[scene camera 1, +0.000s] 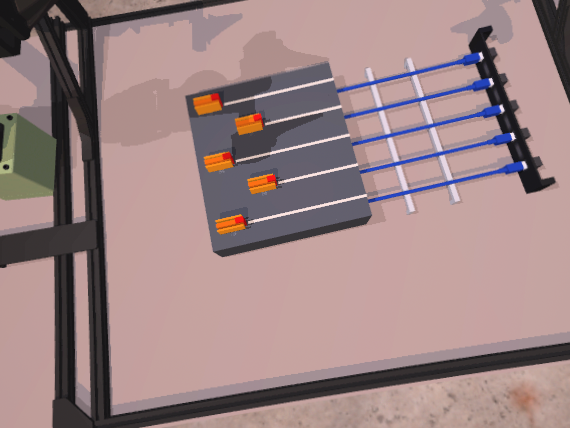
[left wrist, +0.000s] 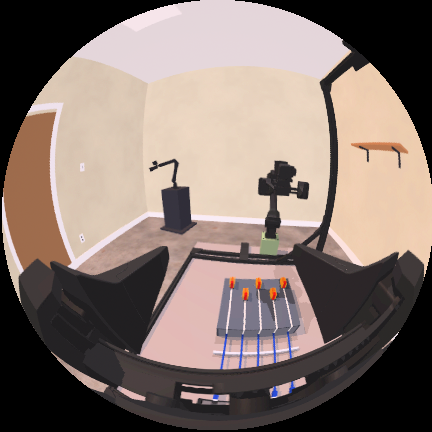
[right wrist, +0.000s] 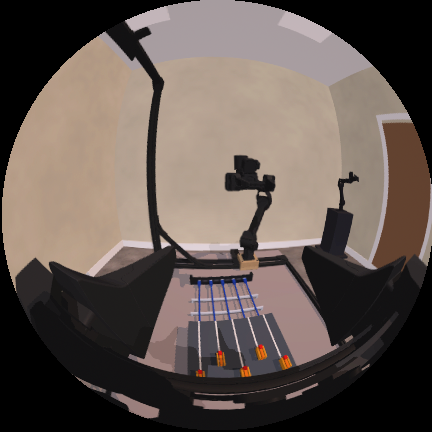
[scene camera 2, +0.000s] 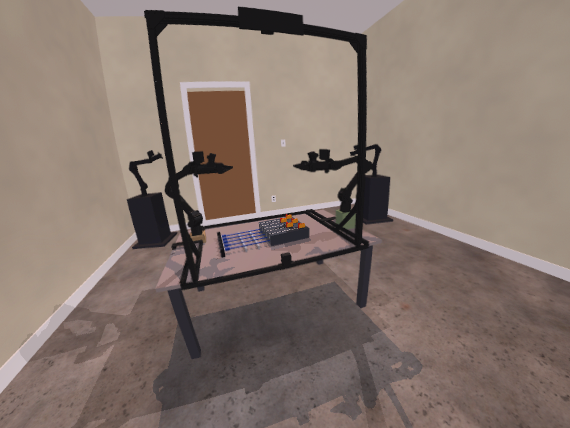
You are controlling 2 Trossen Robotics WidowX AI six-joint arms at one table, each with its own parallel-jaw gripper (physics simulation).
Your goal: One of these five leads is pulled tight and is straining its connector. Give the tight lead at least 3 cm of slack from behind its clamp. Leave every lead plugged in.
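Places are measured from the left arm's base along level axes (x ahead, y left, z up), in millimetres.
Where they show: left gripper, between the fingertips: [left wrist: 232, 252] [right wrist: 262, 184] [scene camera 2: 231, 167]; right gripper, between the fingertips: [left wrist: 287, 190] [right wrist: 242, 253] [scene camera 2: 295, 166]; left arm's base, origin of its link: [right wrist: 247, 256] [scene camera 2: 197, 233]; right arm's base, origin of its link: [left wrist: 269, 235] [scene camera 2: 345, 210].
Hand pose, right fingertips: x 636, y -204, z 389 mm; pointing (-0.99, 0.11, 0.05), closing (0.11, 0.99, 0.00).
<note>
Each offset is from my right fingertips to the top centre of the thing. "spot": to the spot under its first point. Level surfaces: height alone.
Five blue leads, such as the top one {spot: dx -327, dy -56, dz -416 mm} [scene camera 1: 395, 77], run straight and side by side to blue plugs, such as the lowest one {spot: dx -462, dy +152, dz -412 mm} [scene camera 1: 512, 168], at a black rail [scene camera 1: 533, 182] [scene camera 2: 220, 245]. All five plugs sit at the rail. On a grey block [scene camera 1: 300, 223] [scene camera 2: 290, 236] [right wrist: 192, 345], white lines run toward orange clamps with red ends, such as the lowest one [scene camera 1: 230, 224]. No lead shows a visible bow; which is tight cannot be told. My left gripper [scene camera 2: 232, 167] [left wrist: 232, 252] and right gripper [scene camera 2: 294, 165] [right wrist: 239, 247] are open and empty, high above the table.
Two white crossbars [scene camera 1: 392, 150] [scene camera 1: 444, 170] lie across the leads between block and rail. A black frame surrounds the table {dz -442 mm} [scene camera 1: 300, 310], with tall posts [scene camera 2: 361, 125] beside the arms. The left arm has a tan base [right wrist: 248, 262]; the right arm has a green base [left wrist: 269, 245].
</note>
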